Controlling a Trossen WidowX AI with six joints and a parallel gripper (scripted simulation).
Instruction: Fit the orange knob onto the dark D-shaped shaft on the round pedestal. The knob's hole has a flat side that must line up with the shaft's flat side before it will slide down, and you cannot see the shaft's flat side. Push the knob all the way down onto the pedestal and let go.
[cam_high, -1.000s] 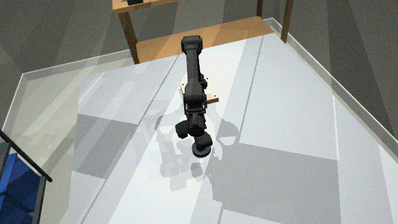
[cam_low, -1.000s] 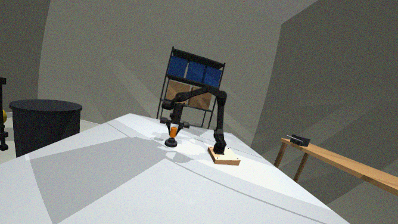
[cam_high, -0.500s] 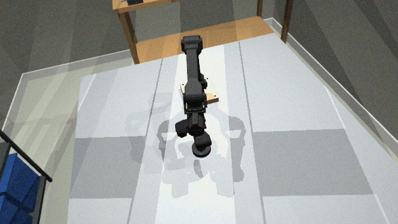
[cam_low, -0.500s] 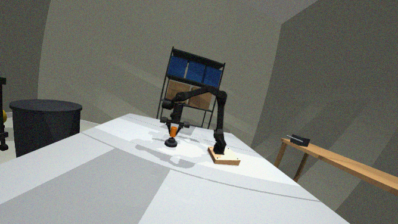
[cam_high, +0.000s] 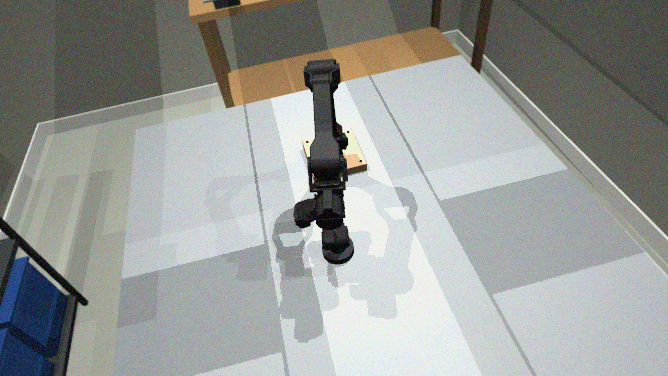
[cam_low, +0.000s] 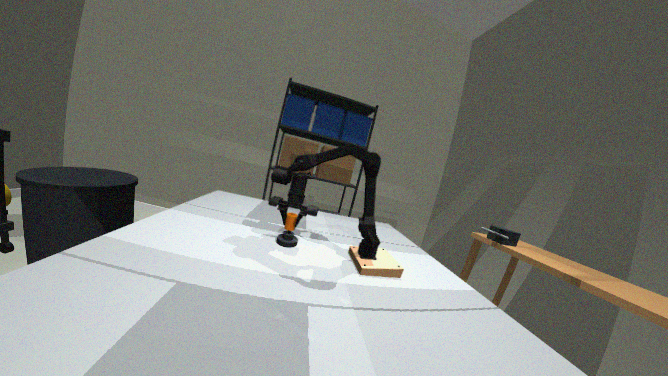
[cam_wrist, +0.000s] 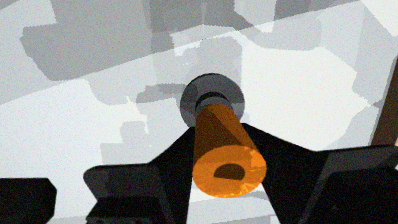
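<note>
My gripper tip is 2 cm below the orange knob. The rest, counted from my gripper tip: dark round pedestal (4 cm below).
</note>
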